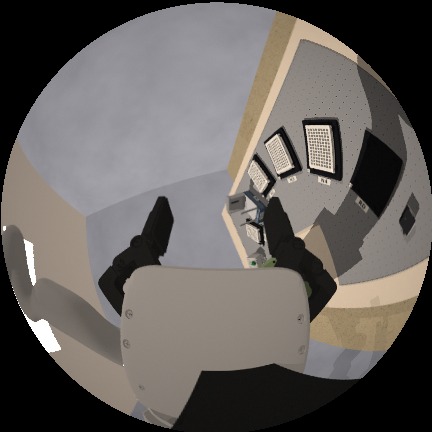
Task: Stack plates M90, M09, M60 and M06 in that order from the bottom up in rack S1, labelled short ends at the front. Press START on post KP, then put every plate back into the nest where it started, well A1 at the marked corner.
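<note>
My gripper (217, 207) is open and empty, its black fingers wide apart, high above and off to the left of the bench. A white plate (320, 149) sits in the black nest labelled N4 (337, 150). A second white plate (280, 154) sits in the nest beside it, and a third white plate (258, 174) in a smaller-looking nest farther off. Another white plate (253, 233) lies in a dark nest left of my right finger. The plates' own labels are too small to read. A small green button (253, 263) shows on a pale box at the bench edge. I cannot make out rack S1's label.
A black pad labelled RD (378, 172) lies right of N4. A small dark device (407, 220) stands at the far right. A grey and blue fixture (254, 206) stands near the bench edge, partly behind my right finger. A green part (268, 262) shows beside the gripper body.
</note>
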